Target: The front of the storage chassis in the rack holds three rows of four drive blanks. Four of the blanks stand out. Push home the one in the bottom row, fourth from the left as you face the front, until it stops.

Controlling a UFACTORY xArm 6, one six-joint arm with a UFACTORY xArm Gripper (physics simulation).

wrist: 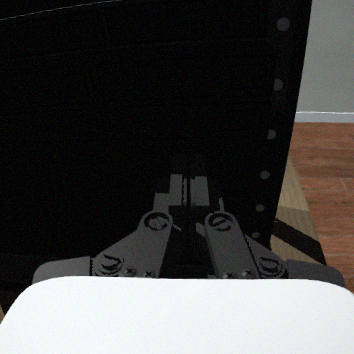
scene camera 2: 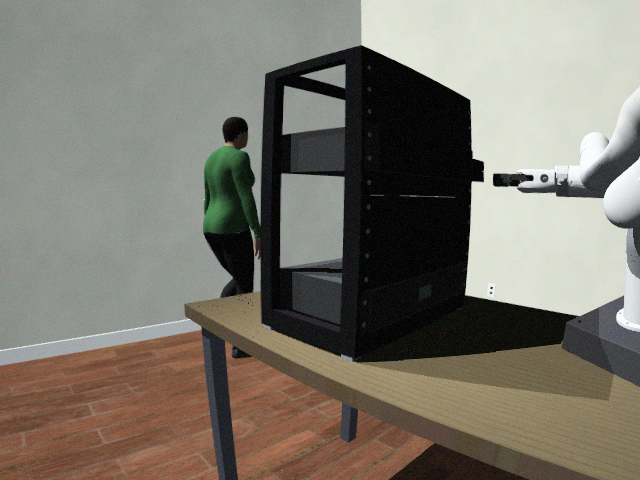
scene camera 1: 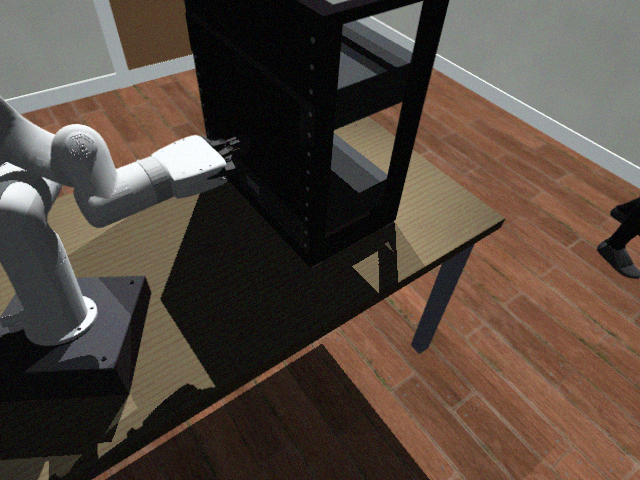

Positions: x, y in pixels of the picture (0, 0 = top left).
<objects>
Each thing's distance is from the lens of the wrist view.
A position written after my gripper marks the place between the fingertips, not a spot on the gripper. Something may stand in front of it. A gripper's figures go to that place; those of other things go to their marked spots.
my gripper (wrist: 187, 177): 0.14 m
black rack (wrist: 102, 102): 0.19 m
</objects>
